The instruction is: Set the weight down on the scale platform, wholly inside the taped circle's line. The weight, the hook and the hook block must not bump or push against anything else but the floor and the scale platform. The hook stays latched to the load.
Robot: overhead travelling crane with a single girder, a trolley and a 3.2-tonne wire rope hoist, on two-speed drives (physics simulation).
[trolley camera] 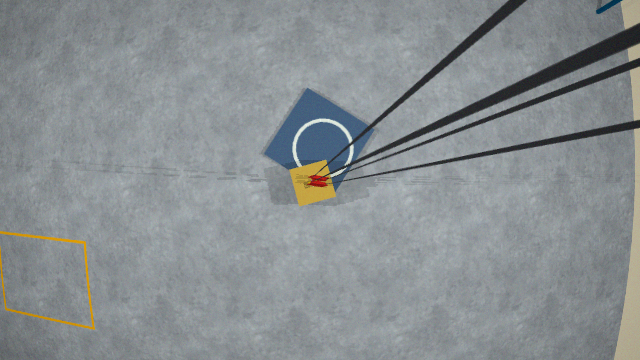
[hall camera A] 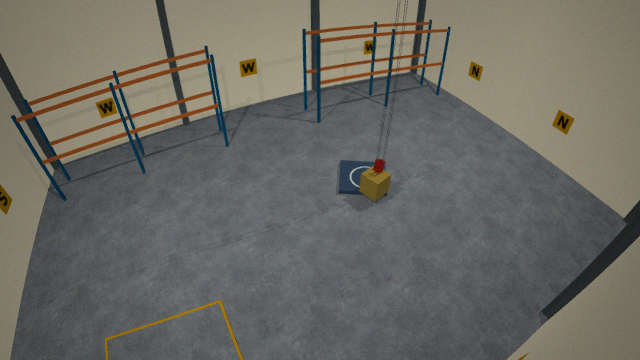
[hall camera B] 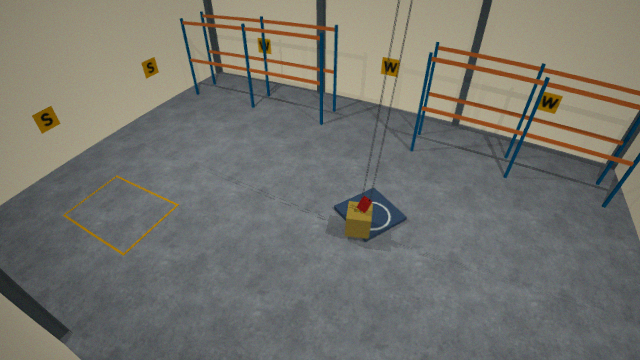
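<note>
The yellow block-shaped weight (hall camera A: 375, 187) (hall camera B: 358, 225) (trolley camera: 305, 196) hangs from my red hook block (hall camera A: 379, 165) (hall camera B: 364, 204) (trolley camera: 318, 181) on slanting ropes. The block leans in hall camera B. The hook itself is barely visible, latched to the weight's top. In the trolley camera the weight covers the lower corner area of the blue scale platform (hall camera A: 345, 186) (hall camera B: 397, 218) (trolley camera: 282, 145) and part of the white taped circle (hall camera A: 351, 178) (hall camera B: 390, 216) (trolley camera: 294, 148), and reaches past the platform's edge. It appears to hang above the platform; the gap below is hard to judge.
An orange taped outline (hall camera A: 163, 320) (hall camera B: 147, 190) (trolley camera: 89, 285) lies on the floor away from the platform. Two blue and orange racks stand along the W wall: the left rack (hall camera A: 127, 128) (hall camera B: 321, 100) and the right rack (hall camera A: 319, 95) (hall camera B: 526, 127).
</note>
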